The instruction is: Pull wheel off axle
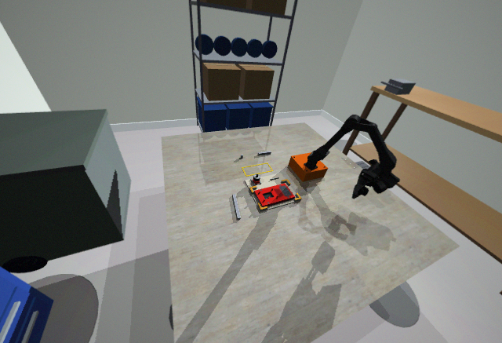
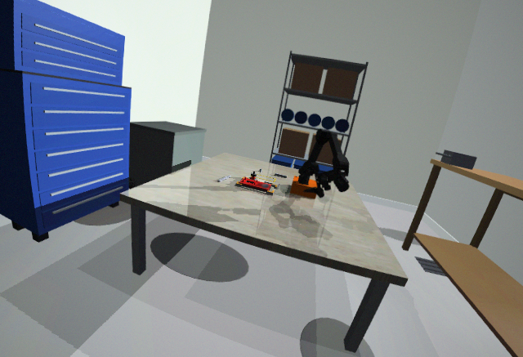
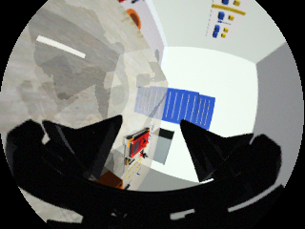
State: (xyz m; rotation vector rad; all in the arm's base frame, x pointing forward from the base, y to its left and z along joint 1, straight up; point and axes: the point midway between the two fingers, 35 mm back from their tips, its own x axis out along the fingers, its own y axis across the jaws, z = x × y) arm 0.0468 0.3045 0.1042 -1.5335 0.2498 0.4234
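Right now the wheel is 410 mm to the right of my gripper tip, 270 mm ahead of it and 120 mm below it. The rest, counted from my gripper tip: small grey part (640 mm to the right, 220 mm ahead, 150 mm below); then thin grey bar (460 mm ahead, 310 mm to the right, 160 mm below); then upright axle (410 mm to the right, 270 mm ahead, 130 mm below).
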